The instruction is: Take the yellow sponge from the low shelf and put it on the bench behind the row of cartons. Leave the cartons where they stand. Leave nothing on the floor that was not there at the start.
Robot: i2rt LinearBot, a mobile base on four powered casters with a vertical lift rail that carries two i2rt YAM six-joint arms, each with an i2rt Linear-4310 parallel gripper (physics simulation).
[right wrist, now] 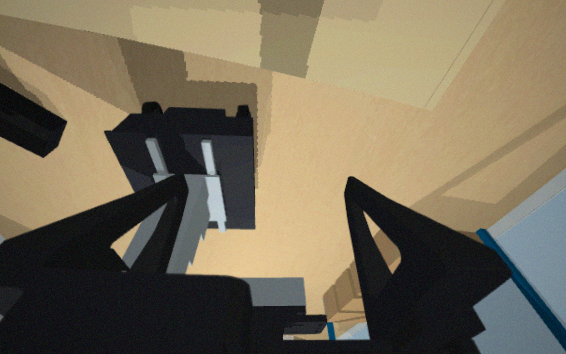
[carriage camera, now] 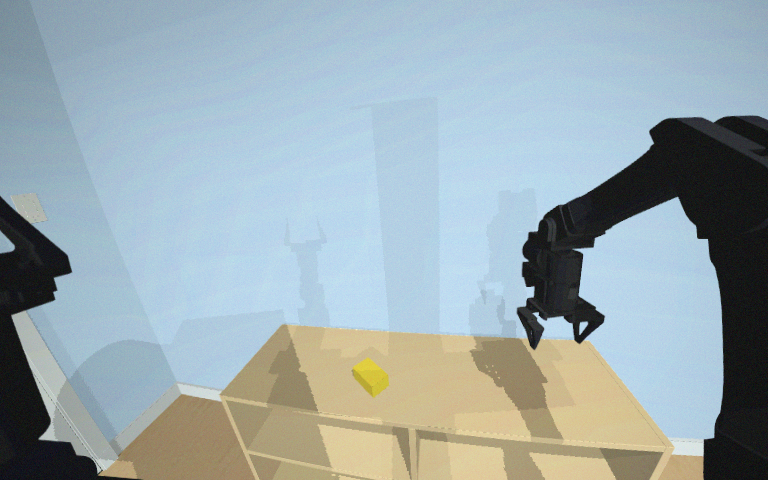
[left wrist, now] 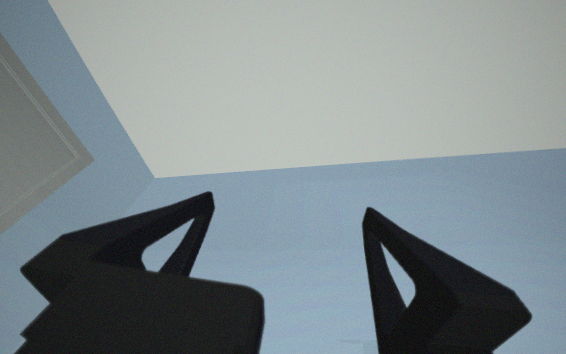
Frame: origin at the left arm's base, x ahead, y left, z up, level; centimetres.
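Seen in the pictures: left gripper, fingertip midpoint: (left wrist: 286,207); right gripper, fingertip midpoint: (right wrist: 266,183) (carriage camera: 555,345); right arm's base, origin of the base link: (right wrist: 263,322).
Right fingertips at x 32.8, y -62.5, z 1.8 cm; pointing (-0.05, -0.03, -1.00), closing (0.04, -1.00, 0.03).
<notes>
A point is followed by its place in that frame.
The yellow sponge (carriage camera: 369,378) {y -20.3, x 47.9, z -20.8 cm} lies on the top board of the low wooden shelf (carriage camera: 430,399) {y -37.8, x 43.7, z -25.3 cm} (right wrist: 375,55) {y -78.3, x 34.8, z -25.3 cm}, left of the board's middle in the carriage view. My right gripper (carriage camera: 556,343) {y -62.5, x 32.8, z 1.8 cm} (right wrist: 266,183) {y -62.5, x 32.8, z 1.8 cm} is open and empty, points downward, and is apart from the sponge, to its right in the carriage view. My left gripper (left wrist: 286,207) {y -0.7, x 3.3, z 43.7 cm} is open and empty, with blue wall and pale ceiling beyond its fingers; its fingertips do not show in the carriage view. I cannot make out the bench or the row of cartons for certain.
The dark robot base (right wrist: 235,170) {y -49.7, x -14.5, z -56.3 cm} stands on the wooden floor (right wrist: 310,150) {y -84.4, x -24.1, z -86.3 cm} (carriage camera: 169,430) {y 96.5, x 75.8, z -86.3 cm} in front of the shelf. Brown box-like shapes (right wrist: 342,297) {y -134.3, x -173.6, z -67.4 cm} and a blue bar (right wrist: 532,296) {y -232.0, x -92.7, z -33.7 cm} show low in the right wrist view. The blue wall (carriage camera: 226,169) {y 32.4, x 87.5, z 42.2 cm} rises behind the shelf.
</notes>
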